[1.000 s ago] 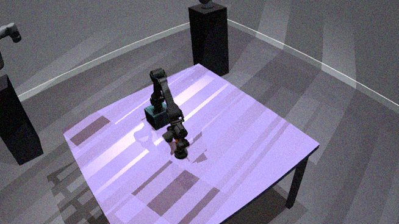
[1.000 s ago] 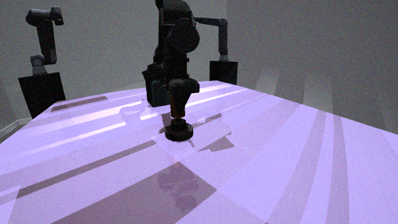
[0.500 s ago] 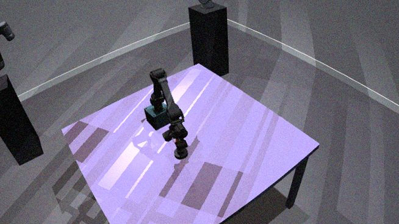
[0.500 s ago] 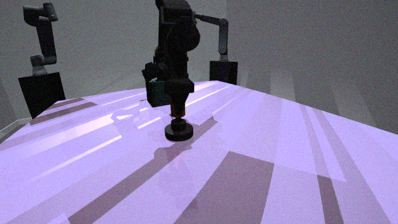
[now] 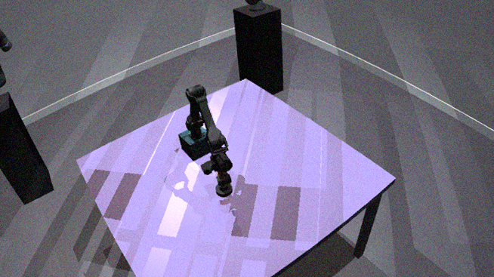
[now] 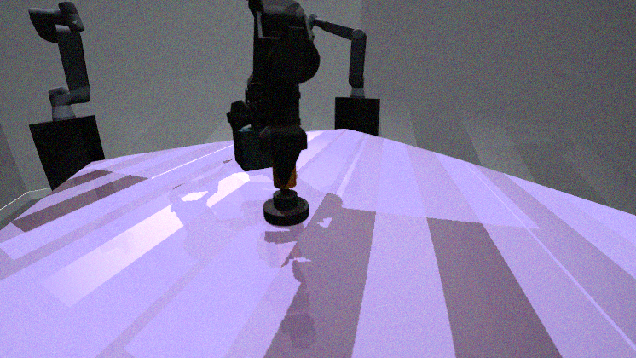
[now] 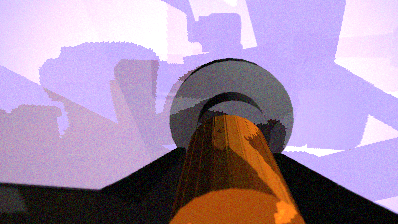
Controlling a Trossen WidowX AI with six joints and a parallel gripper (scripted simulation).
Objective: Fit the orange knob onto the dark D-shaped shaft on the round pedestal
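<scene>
The orange knob lies 2 cm above my gripper tip. From my gripper tip the other things lie so: dark round pedestal 4 cm below.
</scene>
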